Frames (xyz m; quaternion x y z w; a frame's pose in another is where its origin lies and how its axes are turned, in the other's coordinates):
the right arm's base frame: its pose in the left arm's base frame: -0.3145 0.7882 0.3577 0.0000 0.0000 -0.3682 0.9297
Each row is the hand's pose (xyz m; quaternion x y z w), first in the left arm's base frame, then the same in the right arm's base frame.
Working: the left arm's base frame: its pose in the right arm's base frame: 0.7689 -0.3591 -0.3577 0.0000 0.0000 0.3682 0.9297

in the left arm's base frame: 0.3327 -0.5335 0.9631 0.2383 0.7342 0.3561 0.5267
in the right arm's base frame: 1.3767 -0.5202 0.6054 -0.0488 0.7703 0.5250 0.3586
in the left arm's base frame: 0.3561 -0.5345 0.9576 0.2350 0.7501 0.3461 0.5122
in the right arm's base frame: 1.3944 -0.5049 0.5999 -0.0577 0.7839 0.5104 0.3488
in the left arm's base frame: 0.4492 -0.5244 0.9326 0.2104 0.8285 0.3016 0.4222
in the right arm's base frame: 1.4553 -0.4338 0.5749 -0.1095 0.8478 0.4359 0.2815
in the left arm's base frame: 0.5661 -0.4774 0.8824 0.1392 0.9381 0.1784 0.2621
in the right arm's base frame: 1.5084 -0.3195 0.5247 -0.2160 0.9235 0.2624 0.1780
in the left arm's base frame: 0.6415 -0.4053 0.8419 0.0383 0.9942 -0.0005 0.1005
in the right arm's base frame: 1.5139 -0.2153 0.4842 -0.3305 0.9384 0.0365 0.0936
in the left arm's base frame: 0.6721 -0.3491 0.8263 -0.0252 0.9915 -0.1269 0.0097
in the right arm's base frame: 1.4978 -0.1534 0.4686 -0.3885 0.9126 -0.1144 0.0557
